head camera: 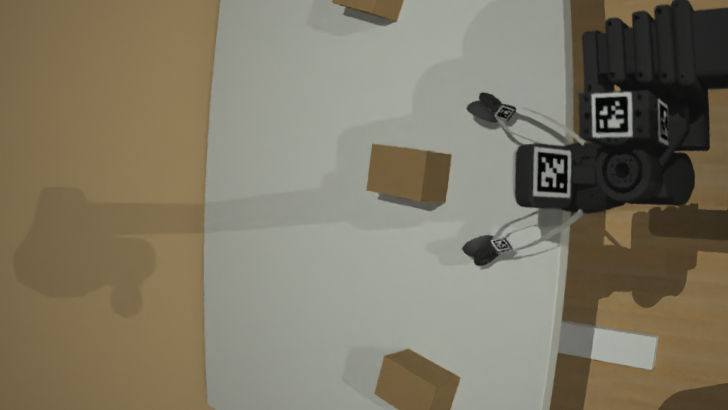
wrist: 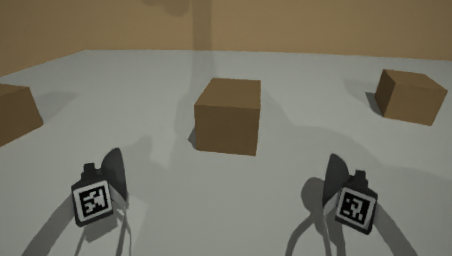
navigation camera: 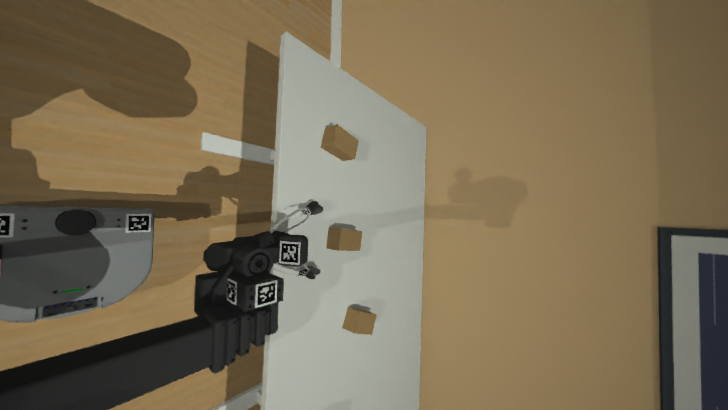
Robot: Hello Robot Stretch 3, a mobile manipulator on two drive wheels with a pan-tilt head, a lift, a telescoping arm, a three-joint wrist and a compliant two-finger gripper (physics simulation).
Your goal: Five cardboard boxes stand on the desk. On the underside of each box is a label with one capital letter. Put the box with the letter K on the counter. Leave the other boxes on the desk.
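Three brown cardboard boxes show on the grey-white desk. The middle box stands in front of my gripper, which is open and empty, low over the desk's front part. The fingers are apart from the box, one to each side of its line. Another box stands to the right in the wrist view, and one to the left. No letter shows on any visible face; the undersides are hidden. The counter does not show.
The tan wall rises behind the desk. My base stands on the wooden floor before the desk's front edge. A white floor-level bar sticks out from under the desk. A framed picture hangs on the wall.
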